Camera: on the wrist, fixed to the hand. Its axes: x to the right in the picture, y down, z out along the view.
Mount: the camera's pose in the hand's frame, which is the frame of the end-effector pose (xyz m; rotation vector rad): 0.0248 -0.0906 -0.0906 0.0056 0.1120 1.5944
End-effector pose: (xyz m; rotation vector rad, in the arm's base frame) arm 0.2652 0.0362 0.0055 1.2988 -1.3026 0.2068
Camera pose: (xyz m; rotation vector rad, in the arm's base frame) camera 0.3930 0.0612 -0.0036 -0.0359 -1.9447 1.3310
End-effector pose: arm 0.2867 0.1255 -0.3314 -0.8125 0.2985 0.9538
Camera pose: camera 0.3851 0.0456 -0.3627 -0.5078 1.1234 2.3682
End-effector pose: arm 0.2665 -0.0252 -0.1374 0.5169 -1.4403 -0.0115
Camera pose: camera 0.3826 -0.0837 -0.1490 -0.7156 -1.3928 1.2497
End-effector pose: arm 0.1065 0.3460 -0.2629 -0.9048 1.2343 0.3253
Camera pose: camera 0.1142 0.2162 -0.2523 0.2775 1.8413 1.5124
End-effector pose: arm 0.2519 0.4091 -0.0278 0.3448 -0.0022 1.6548
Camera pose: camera 0.3181 0.4625 -0.1268 -0.2135 0.2257 -3.0030
